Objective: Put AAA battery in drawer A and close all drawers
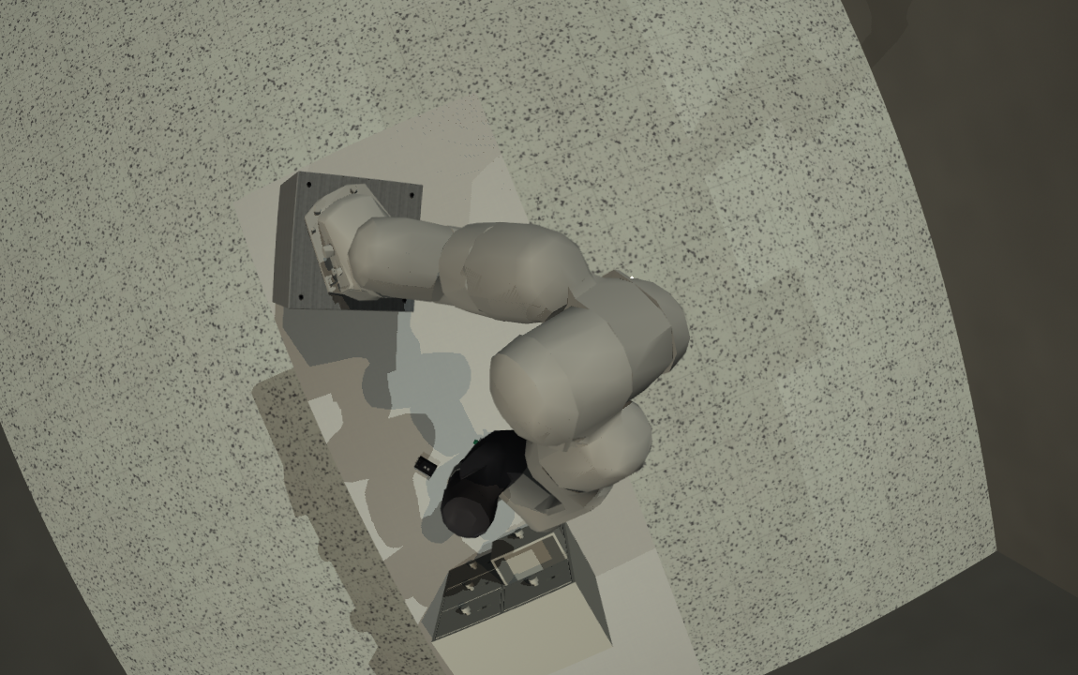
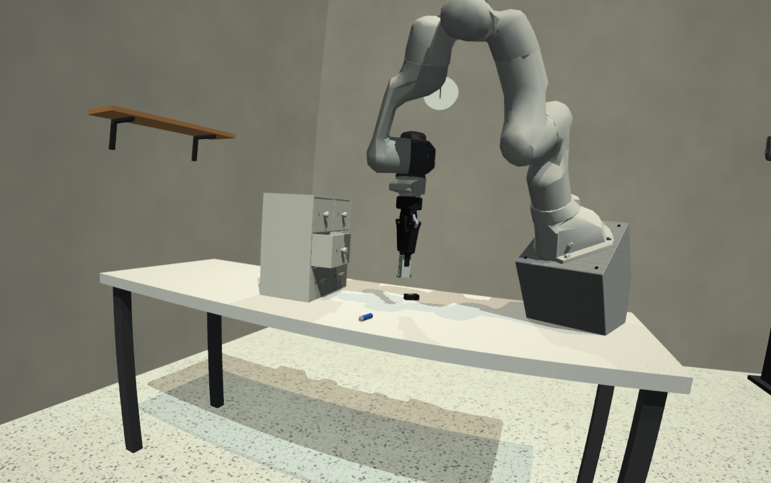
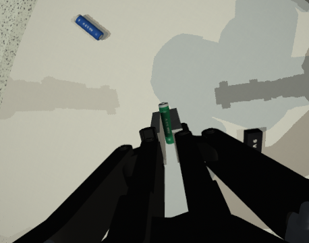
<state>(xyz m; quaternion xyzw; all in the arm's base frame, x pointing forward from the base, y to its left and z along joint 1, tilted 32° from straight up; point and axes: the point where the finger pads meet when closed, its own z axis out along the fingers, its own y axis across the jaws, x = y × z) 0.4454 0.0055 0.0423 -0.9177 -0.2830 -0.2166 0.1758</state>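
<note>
My hand is 3 cm above the thin green battery. From my hand the other things lie so: thicker blue battery (16 cm to the left, 13 cm below, 6 cm ahead); small black block (17 cm to the right, 13 cm below).
</note>
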